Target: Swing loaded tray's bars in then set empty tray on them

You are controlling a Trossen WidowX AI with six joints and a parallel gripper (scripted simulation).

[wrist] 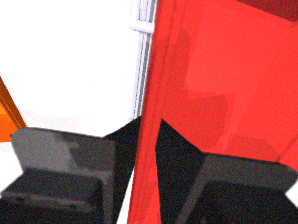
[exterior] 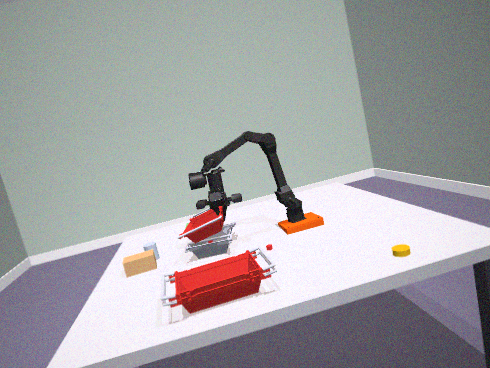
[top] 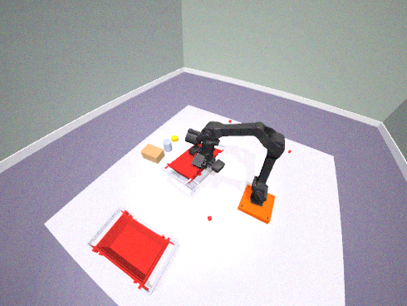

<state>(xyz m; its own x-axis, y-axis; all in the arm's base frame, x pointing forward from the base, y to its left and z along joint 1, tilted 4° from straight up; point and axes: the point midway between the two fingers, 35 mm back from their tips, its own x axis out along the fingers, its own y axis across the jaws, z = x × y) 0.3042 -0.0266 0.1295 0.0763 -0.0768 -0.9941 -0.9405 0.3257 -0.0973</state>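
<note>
The red tray is 70 mm ahead of my gripper tip, 20 mm to the right of it and 20 mm above it. Also, from my gripper tip: grey cylinder (310 mm ahead, 130 mm to the right, 70 mm below); then small red cube (110 mm behind, 210 mm to the left, 100 mm below); then tan box (360 mm ahead, 40 mm to the right, 80 mm below).
</note>
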